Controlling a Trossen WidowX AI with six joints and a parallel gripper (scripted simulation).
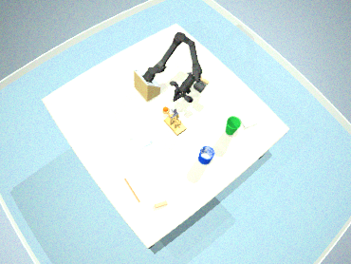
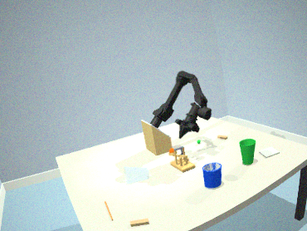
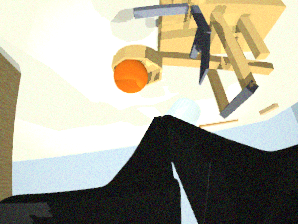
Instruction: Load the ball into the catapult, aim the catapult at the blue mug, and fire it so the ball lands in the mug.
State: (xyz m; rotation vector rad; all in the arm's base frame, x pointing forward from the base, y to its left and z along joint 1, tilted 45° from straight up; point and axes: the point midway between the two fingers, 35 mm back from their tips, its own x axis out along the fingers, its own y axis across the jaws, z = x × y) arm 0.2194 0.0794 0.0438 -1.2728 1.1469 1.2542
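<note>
Now: the orange ball 10 mm behind my gripper tip, 50 mm to the right of it and 60 mm below it. The rest, counted from my gripper tip: small green ball (130 mm behind, 190 mm to the left, 110 mm below); then blue mug (400 mm ahead, 30 mm to the right, 100 mm below); then wooden catapult (60 mm ahead, 30 mm to the right, 70 mm below).
</note>
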